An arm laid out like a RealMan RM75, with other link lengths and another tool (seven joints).
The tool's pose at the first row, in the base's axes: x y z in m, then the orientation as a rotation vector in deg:
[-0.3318, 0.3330, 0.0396, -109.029, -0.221, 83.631]
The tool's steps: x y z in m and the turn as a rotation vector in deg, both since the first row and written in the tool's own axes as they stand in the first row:
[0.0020, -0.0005, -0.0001, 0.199, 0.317, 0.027]
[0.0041, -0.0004, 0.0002, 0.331, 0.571, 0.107]
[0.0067, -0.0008, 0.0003, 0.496, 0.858, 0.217]
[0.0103, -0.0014, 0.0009, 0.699, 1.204, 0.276]
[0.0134, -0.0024, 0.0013, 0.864, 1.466, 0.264]
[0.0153, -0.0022, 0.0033, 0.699, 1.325, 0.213]
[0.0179, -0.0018, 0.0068, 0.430, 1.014, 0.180]
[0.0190, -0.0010, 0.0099, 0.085, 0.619, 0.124]
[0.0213, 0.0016, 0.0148, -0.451, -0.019, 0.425]
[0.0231, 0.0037, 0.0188, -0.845, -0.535, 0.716]
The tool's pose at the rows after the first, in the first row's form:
[-0.3308, 0.3341, 0.0382, -109.107, 0.098, 83.296]
[-0.3303, 0.3351, 0.0364, -109.206, 0.389, 83.073]
[-0.3293, 0.3365, 0.0344, -109.309, 0.748, 82.830]
[-0.3283, 0.3388, 0.0316, -109.410, 1.113, 82.486]
[-0.3271, 0.3410, 0.0296, -109.462, 1.343, 82.186]
[-0.3282, 0.3427, 0.0277, -109.481, 1.109, 82.329]
[-0.3304, 0.3454, 0.0249, -109.465, 0.737, 82.673]
[-0.3329, 0.3469, 0.0233, -109.443, 0.248, 83.101]
[-0.3373, 0.3486, 0.0195, -109.487, -0.155, 84.047]
[-0.3409, 0.3499, 0.0165, -109.500, -0.408, 84.833]

